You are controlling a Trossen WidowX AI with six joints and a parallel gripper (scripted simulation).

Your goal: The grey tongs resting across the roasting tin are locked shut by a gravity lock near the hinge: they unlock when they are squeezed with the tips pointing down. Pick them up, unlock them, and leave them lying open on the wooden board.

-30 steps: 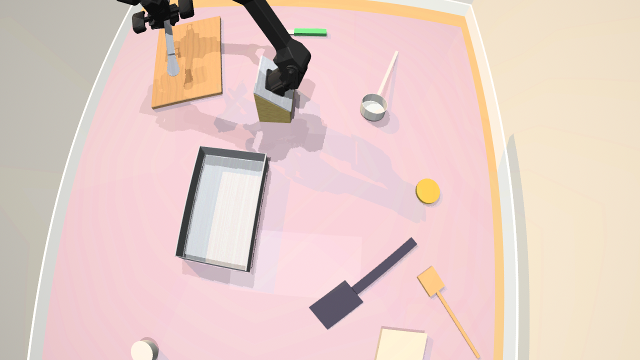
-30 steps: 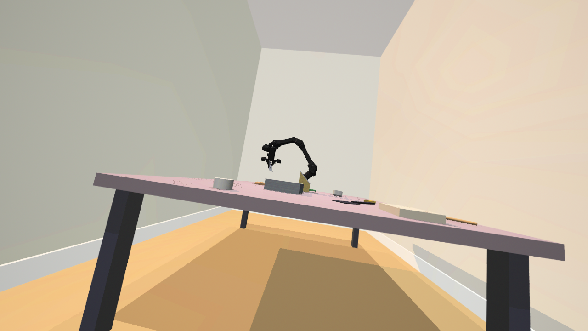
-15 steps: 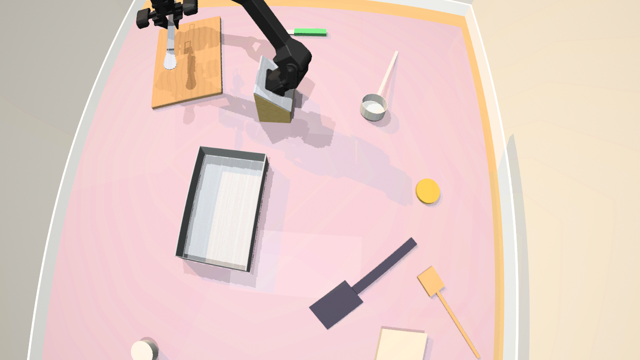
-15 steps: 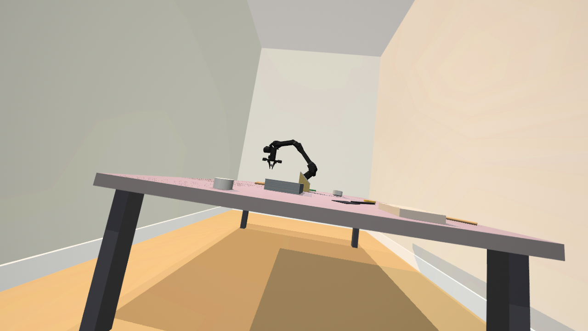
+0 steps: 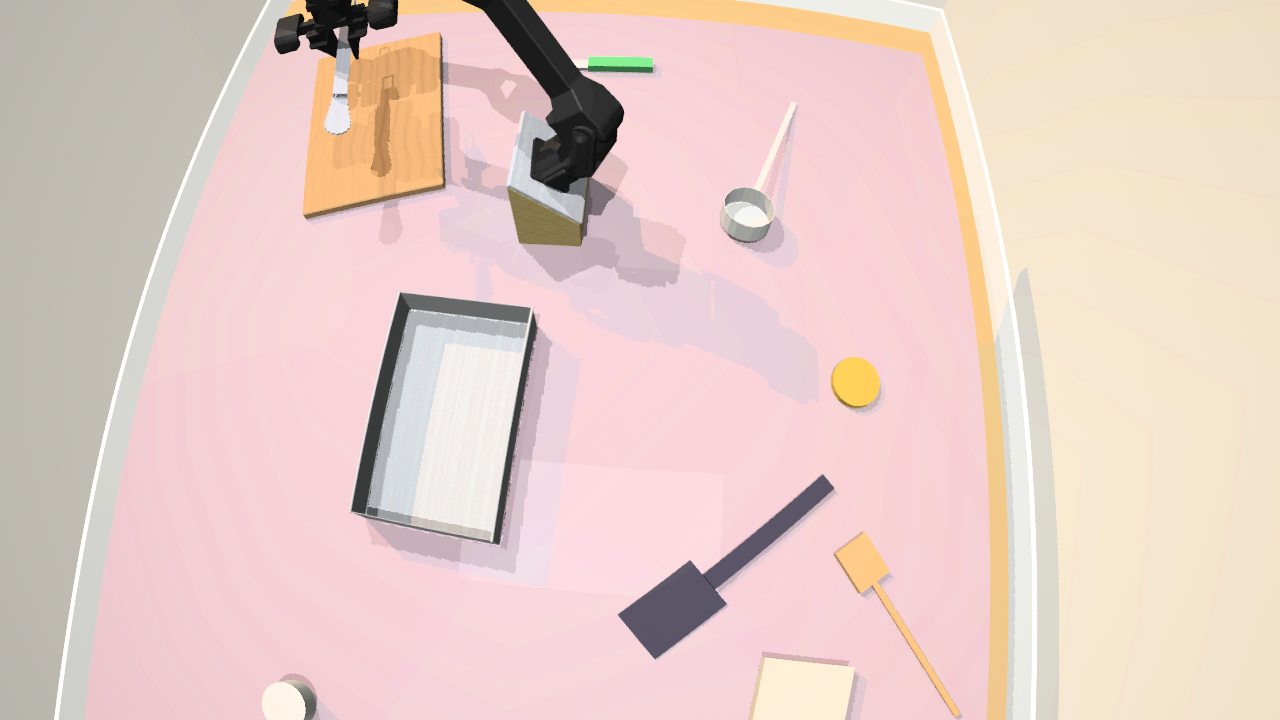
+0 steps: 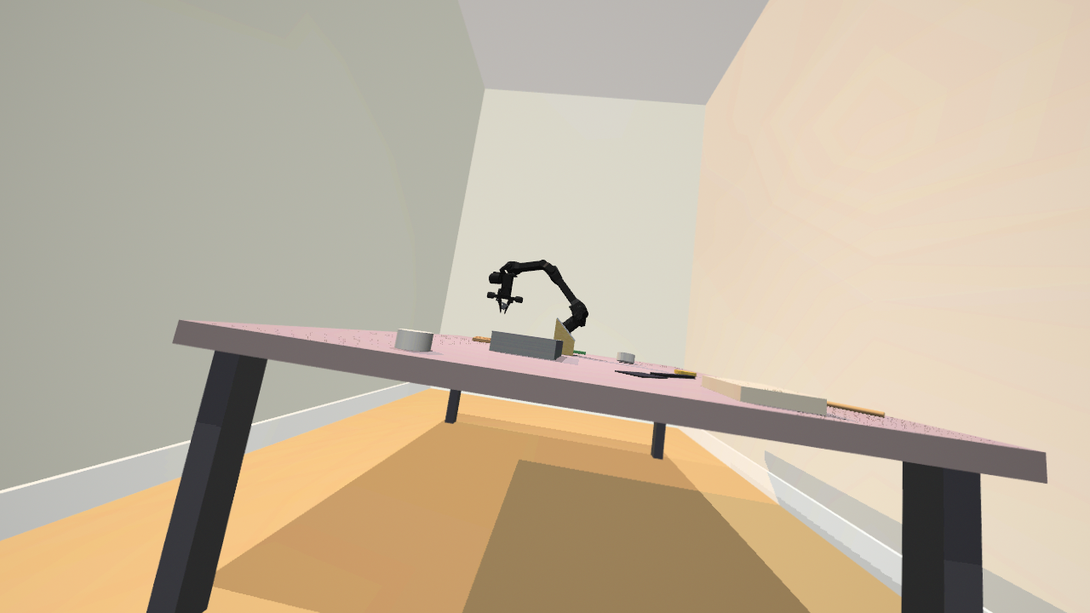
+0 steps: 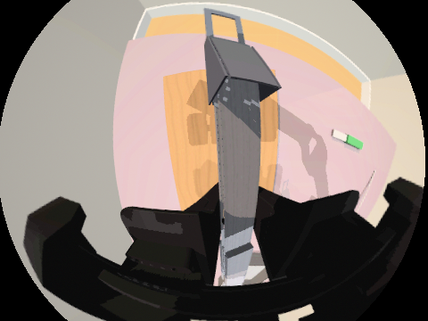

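My gripper tip is now 15 cm above the wooden board. Round my gripper tip: yellow disc 74 cm to the left, 47 cm ahead, 15 cm below; then green-handled tool 37 cm to the left, 15 cm below, 10 cm behind; then roasting tin 52 cm ahead, 20 cm to the left, 13 cm below.
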